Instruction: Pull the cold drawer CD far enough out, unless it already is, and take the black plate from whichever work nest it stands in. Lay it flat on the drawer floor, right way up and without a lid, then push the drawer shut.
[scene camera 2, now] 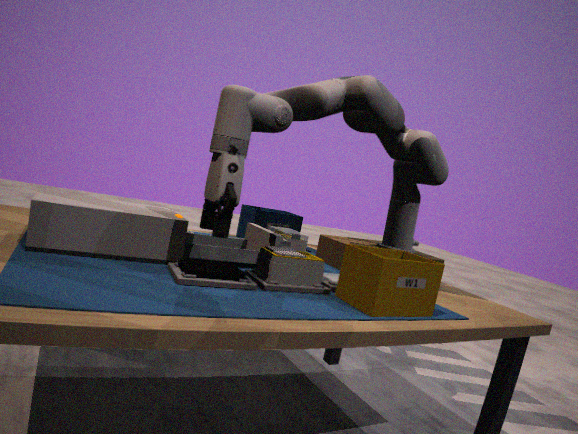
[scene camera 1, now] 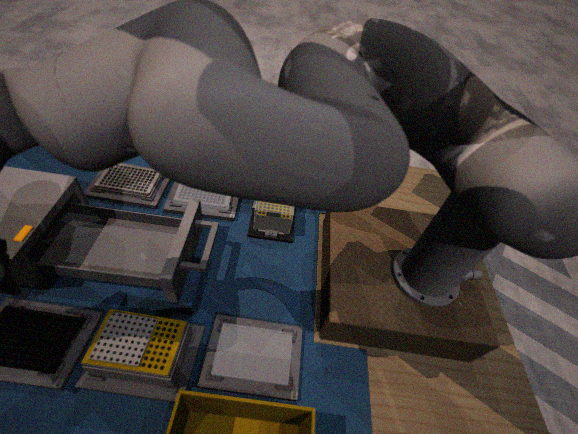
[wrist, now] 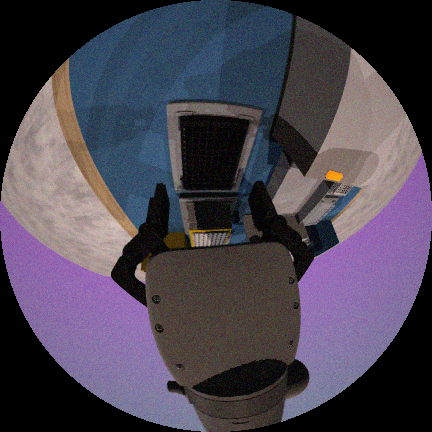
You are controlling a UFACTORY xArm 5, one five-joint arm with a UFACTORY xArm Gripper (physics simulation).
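Places are measured from the arm's base along level axes (x up, y left, z back), in centimetres.
Where they show: gripper, fingertip midpoint: (scene camera 2: pixel 212 233) (wrist: pixel 209 190); arm's base at its link origin: (scene camera 2: pixel 395 249) (scene camera 1: pixel 424 276).
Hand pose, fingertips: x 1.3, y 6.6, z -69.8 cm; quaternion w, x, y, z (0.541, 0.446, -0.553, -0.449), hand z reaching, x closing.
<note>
Each offset is from my fingertips to the top centre of the thing. "spot": to the spot under its first point.
The black plate {dx -7.2, dy -0.5, dz +1.7 cm} (scene camera 1: pixel 37 337) (scene camera 2: pixel 212 269) (wrist: pixel 214 152) lies flat in its grey work nest {spot: dx -8.6, dy +5.6, dz +7.7 cm} (scene camera 1: pixel 59 377) (scene camera 2: pixel 216 284) (wrist: pixel 173 150), beside the cold drawer. No lid shows on it. My gripper (scene camera 2: pixel 214 231) (wrist: pixel 209 190) is open and empty, pointing down a little above the plate's level; how exactly it lines up with the plate is hard to tell. The cold drawer {spot: dx -8.0, dy -18.4, dz +12.1 cm} (scene camera 1: pixel 127 245) stands pulled out of its grey cabinet (scene camera 1: pixel 35 192) (scene camera 2: pixel 100 230), and its visible floor holds no plate. Its handle {spot: dx -2.4, dy -14.5, dz +29.3 cm} (scene camera 1: pixel 212 245) faces the robot base. The drawer front {dx -0.4, dy -15.6, dz +23.8 cm} (scene camera 2: pixel 257 236) also shows in scene camera 2.
A yellow-and-white plate stack {dx -2.2, dy +2.8, dz +19.3 cm} (scene camera 1: pixel 135 342) (scene camera 2: pixel 292 270) (wrist: pixel 210 239) stands in the neighbouring nest. Beyond it are a nest with a white plate {spot: dx -7.8, dy +4.0, dz +36.9 cm} (scene camera 1: pixel 252 352) and a yellow bin {dx +2.2, dy +19.3, dz +34.5 cm} (scene camera 1: pixel 250 424) (scene camera 2: pixel 390 280). A navy bin {dx +2.2, dy -43.5, dz +46.0 cm} (scene camera 2: pixel 270 217) and two more nested plates lie across the drawer.
</note>
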